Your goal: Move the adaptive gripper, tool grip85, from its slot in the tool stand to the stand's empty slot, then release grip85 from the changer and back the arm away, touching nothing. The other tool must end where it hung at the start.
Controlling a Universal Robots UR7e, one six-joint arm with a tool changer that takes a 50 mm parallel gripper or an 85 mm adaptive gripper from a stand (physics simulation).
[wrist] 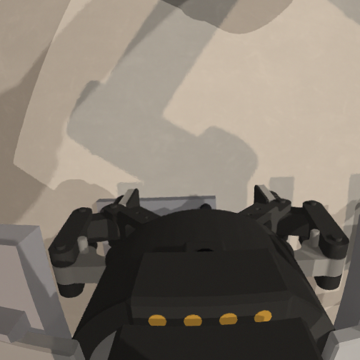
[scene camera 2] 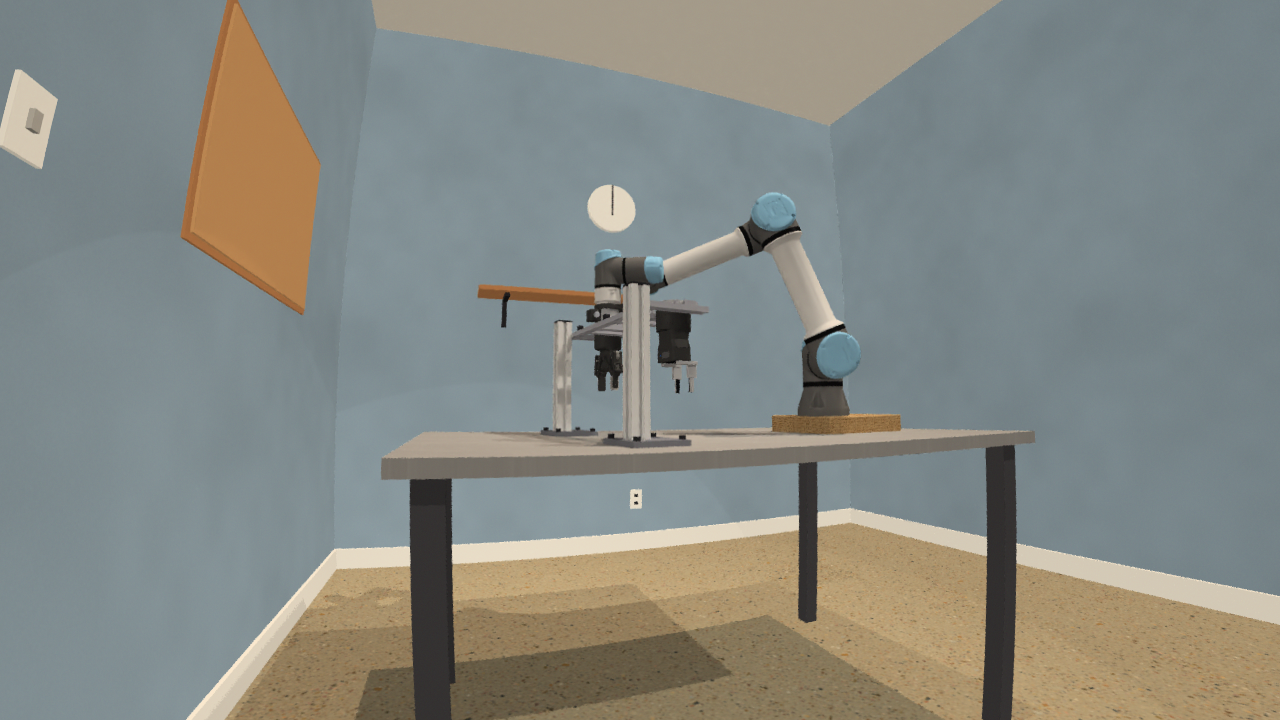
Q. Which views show the adaptive gripper grip85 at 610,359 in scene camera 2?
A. The wrist view and scene camera 2: all of them.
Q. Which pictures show the parallel gripper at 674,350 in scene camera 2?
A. Scene camera 2 only.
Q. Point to an adaptive gripper grip85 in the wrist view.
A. At 193,267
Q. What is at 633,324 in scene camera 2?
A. A tool stand.
